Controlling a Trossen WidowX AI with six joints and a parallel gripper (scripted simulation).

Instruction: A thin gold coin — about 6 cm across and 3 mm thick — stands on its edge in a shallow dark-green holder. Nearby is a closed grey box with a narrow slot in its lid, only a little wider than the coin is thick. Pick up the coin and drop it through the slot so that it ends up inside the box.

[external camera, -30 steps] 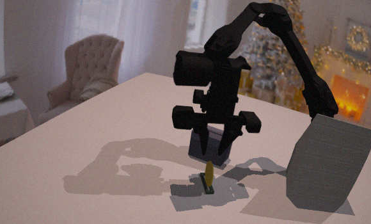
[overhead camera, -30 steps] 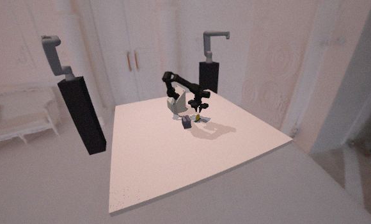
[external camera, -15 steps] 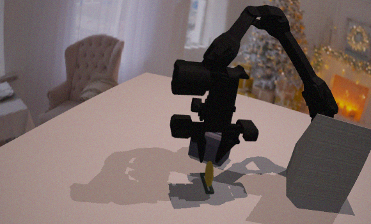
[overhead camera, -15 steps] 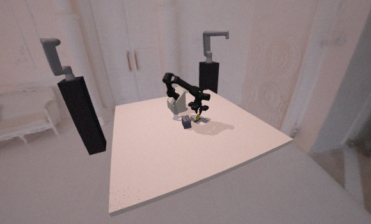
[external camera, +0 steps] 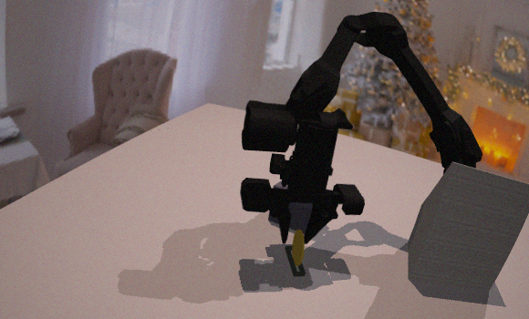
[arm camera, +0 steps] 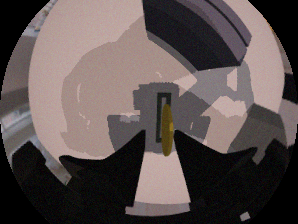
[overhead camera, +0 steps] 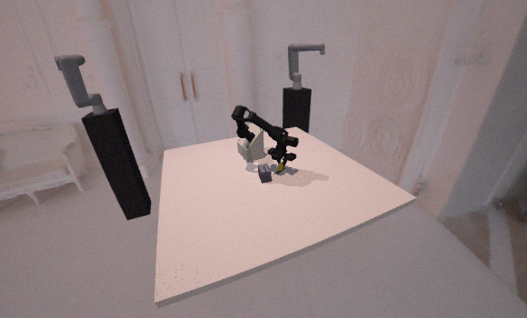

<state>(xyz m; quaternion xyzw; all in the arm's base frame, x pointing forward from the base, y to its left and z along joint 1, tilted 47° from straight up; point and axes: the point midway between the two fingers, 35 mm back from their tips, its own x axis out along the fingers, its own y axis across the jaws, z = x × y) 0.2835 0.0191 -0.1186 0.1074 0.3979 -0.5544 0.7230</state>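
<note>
The gold coin lies 1 cm below my gripper tip and 1 cm behind it.
</note>
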